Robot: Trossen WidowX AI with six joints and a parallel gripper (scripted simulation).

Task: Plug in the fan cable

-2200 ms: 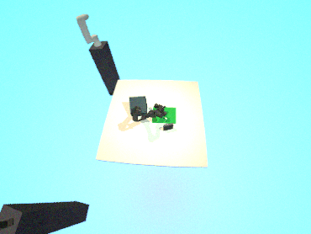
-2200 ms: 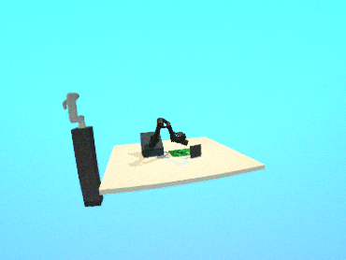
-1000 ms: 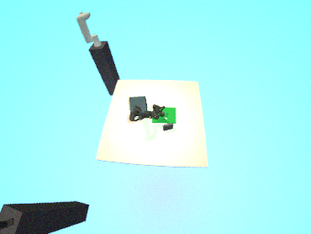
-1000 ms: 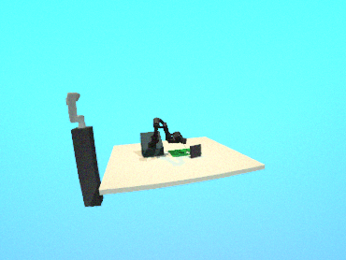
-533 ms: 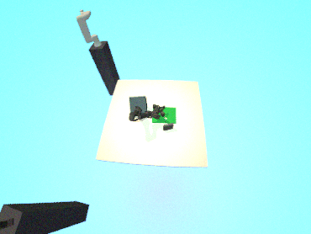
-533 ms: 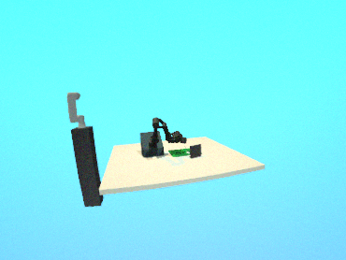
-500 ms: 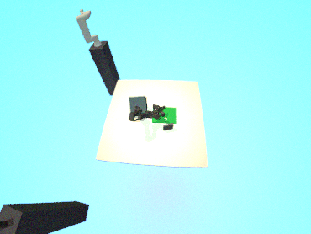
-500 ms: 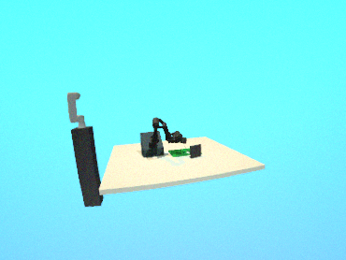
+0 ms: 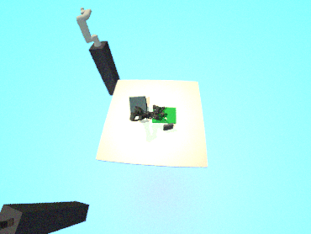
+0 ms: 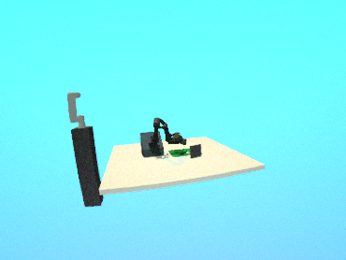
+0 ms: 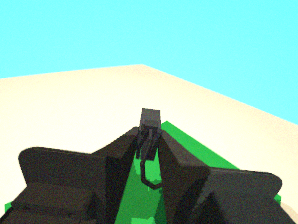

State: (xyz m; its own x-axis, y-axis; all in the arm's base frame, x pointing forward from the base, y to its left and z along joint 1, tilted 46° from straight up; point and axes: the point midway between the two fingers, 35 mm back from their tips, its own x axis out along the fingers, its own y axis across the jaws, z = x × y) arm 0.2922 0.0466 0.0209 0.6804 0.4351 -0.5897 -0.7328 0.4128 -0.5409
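Right now my gripper tip is 20 mm short of the green board, 30 mm to the left of it and 130 mm above it. Also, from my gripper tip: fan cable plug 10 mm below; four-pin fan header 40 mm ahead, 80 mm to the right, 120 mm below; dark fan 80 mm ahead, 220 mm to the right, 60 mm below.
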